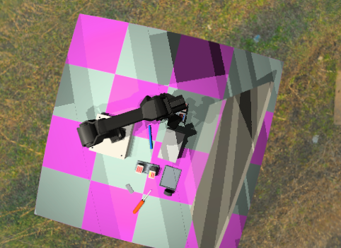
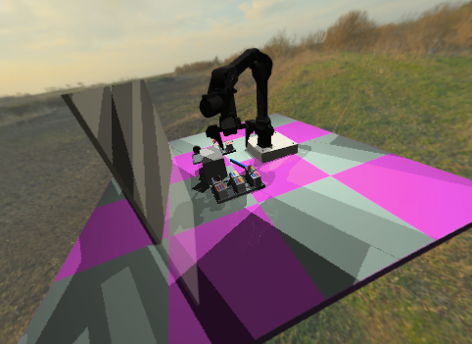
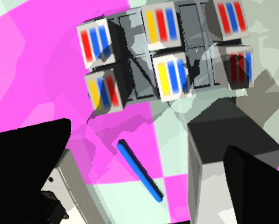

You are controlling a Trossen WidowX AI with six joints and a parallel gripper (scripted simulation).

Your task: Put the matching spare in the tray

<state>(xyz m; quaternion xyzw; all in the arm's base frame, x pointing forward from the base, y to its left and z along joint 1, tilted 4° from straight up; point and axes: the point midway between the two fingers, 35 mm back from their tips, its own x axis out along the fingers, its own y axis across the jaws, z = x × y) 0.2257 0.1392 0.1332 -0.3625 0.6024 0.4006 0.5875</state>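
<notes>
The grey spare block lies 50 mm behind my gripper tip, 10 mm to the left of it and 120 mm below it. From my gripper tip the other things lie so: blue pen (50 mm behind, 140 mm to the right, 150 mm below); then mounted unit (70 mm ahead, 150 mm to the right, 110 mm below); then rack (30 mm ahead, 30 mm to the left, 150 mm below).
</notes>
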